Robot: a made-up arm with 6 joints. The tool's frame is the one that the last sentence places.
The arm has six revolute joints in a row. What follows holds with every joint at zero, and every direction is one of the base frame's.
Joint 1 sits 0.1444 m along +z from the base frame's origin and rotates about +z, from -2.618 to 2.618 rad.
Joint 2 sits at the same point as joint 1 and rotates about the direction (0.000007, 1, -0.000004), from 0 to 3.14 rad.
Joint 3 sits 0.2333 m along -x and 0.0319 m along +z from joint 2 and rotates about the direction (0.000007, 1, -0.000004), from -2.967 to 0 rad.
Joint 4 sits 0.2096 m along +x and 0.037 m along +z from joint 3 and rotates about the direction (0.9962, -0.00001, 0.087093), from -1.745 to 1.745 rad.
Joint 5 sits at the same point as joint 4 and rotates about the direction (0.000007, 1, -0.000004), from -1.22 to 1.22 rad.
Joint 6 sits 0.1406 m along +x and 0.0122 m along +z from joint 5 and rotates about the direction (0.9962, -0.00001, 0.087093), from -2.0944 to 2.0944 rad.
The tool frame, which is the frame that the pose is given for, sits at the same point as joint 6; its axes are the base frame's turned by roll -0.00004, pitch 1.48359 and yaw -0.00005 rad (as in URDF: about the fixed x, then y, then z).
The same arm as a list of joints. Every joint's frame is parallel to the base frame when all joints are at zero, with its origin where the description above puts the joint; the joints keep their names.
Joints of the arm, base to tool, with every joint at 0 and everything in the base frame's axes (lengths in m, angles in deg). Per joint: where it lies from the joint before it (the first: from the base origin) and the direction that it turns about. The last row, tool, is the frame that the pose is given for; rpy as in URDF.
joint 1: axis +z offset 0 0 0.1444
joint 2: axis +y offset 0 0 0
joint 3: axis +y offset -0.2333 0 0.0319
joint 4: axis 0.9962 0 0.0871 offset 0.2096 0 0.037
joint 5: axis +y offset 0 0 0
joint 6: axis 0.9962 0 0.0871 offset 0.1406 0 0.0122
tool: offset 0 0 0 rpy 0 85 0
Joint limits (deg, base to tool): -150..150 0..179.91 -170..0 -99.98..99.98 -69.9..69.9 -120..120

